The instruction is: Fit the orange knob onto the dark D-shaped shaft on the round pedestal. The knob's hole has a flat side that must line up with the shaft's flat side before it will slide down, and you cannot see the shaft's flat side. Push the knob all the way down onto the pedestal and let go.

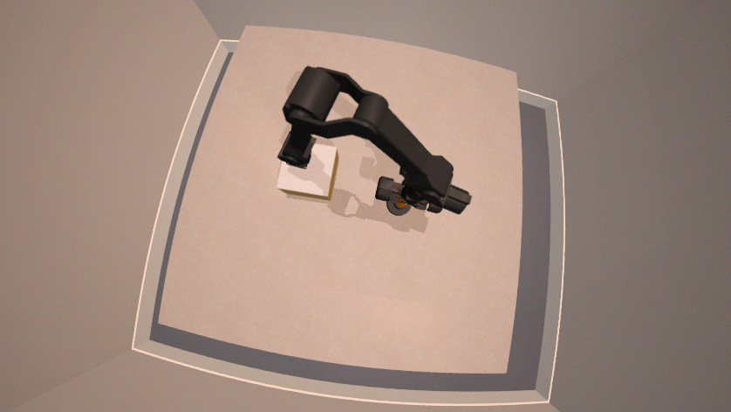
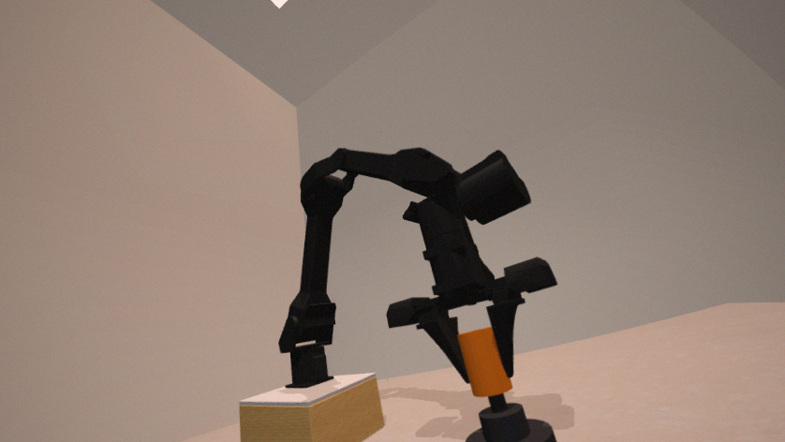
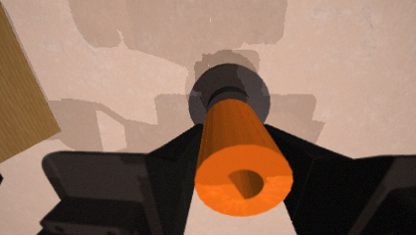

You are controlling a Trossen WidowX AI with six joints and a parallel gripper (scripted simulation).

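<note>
Right now the orange knob is 20 mm above my gripper tip. The rest, counted from my gripper tip: round dark pedestal (40 mm below).
</note>
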